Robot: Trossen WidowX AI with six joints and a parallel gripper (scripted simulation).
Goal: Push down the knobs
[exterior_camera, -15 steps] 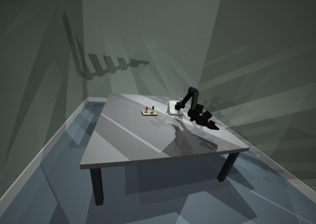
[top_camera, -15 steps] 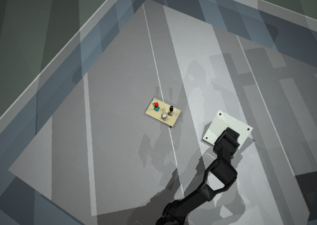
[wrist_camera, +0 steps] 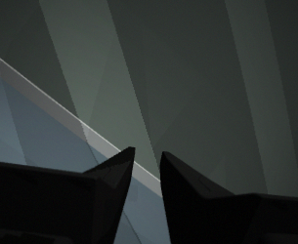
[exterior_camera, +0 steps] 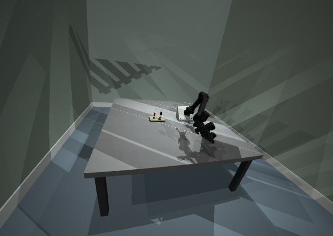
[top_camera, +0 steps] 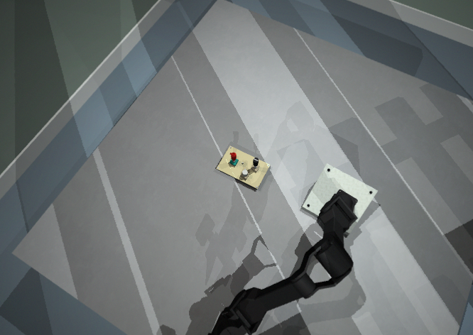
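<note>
The red knob is 61 cm to the right of my gripper tip, 30 cm ahead of it and 10 cm below it. Also, from my gripper tip: black knob: 63 cm to the right, 23 cm ahead, 9 cm below.
</note>
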